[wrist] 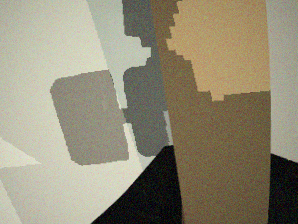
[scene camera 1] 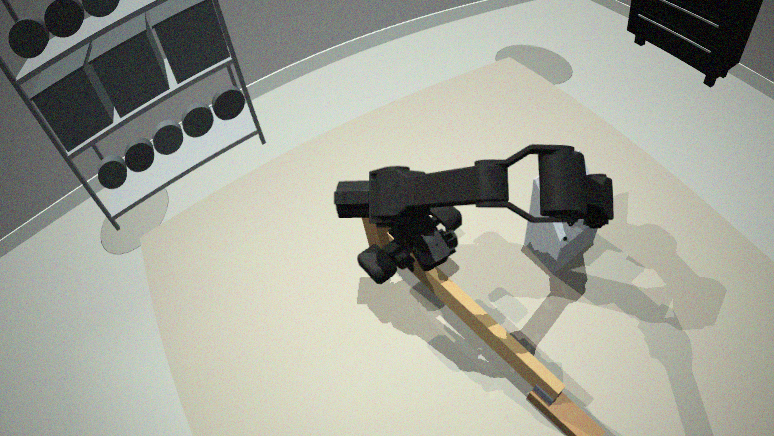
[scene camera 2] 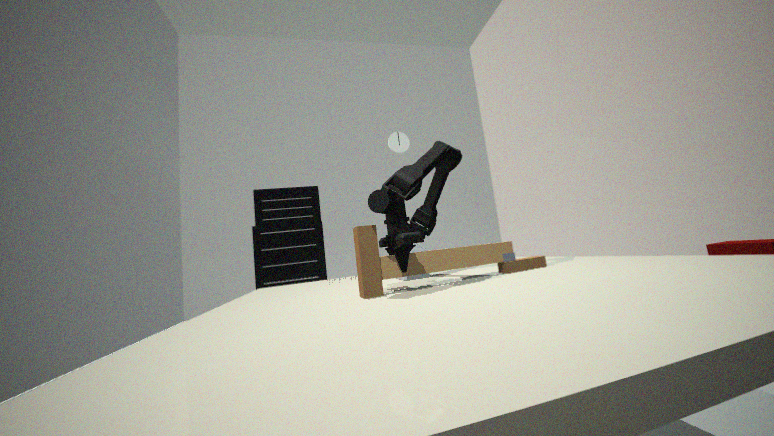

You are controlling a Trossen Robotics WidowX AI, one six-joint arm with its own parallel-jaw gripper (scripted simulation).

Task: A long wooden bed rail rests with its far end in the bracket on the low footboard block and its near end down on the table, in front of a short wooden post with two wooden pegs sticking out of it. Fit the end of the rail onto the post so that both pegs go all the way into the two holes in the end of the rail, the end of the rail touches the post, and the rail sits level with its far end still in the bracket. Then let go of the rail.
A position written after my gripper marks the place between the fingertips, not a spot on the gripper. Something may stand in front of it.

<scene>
I see my gripper [scene camera 1: 416,267] and a wooden rail [scene camera 1: 520,359].
The wooden rail is seen too in the wrist view [wrist: 216,68] and in scene camera 2 [scene camera 2: 424,262]. My gripper also shows in the wrist view [wrist: 196,151] and in scene camera 2 [scene camera 2: 402,272].
</scene>
